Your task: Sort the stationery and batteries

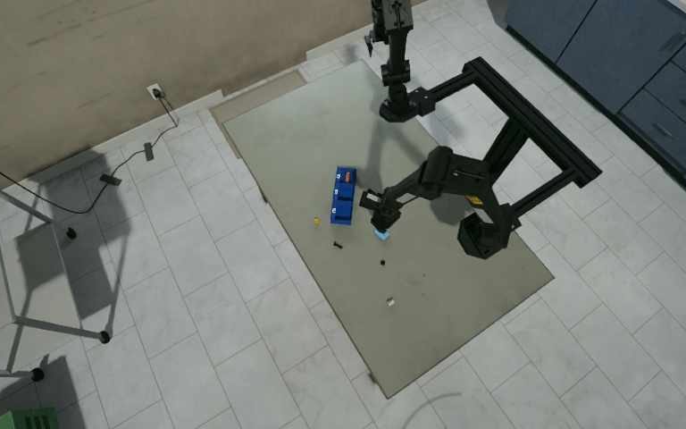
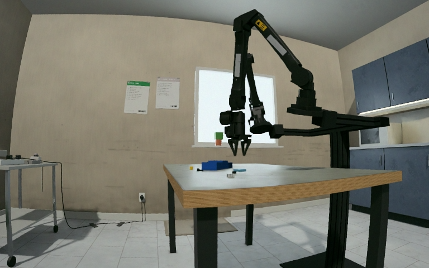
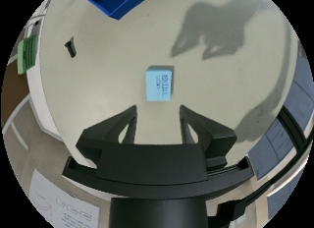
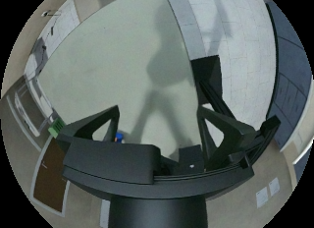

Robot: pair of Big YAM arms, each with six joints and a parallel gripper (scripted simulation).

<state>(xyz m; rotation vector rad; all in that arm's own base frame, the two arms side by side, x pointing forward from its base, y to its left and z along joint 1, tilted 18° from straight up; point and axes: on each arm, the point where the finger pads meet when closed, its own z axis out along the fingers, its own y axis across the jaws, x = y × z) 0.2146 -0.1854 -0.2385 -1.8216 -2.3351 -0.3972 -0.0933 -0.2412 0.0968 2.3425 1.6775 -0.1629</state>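
Right now the light blue pad is 80 mm below my left hand. Round my left hand: black pen-like piece (190 mm ahead, 30 mm to the right, 70 mm below); yellow piece (220 mm ahead, 160 mm to the right, 70 mm below); blue three-compartment bin row (70 mm ahead, 220 mm to the right, 60 mm below).
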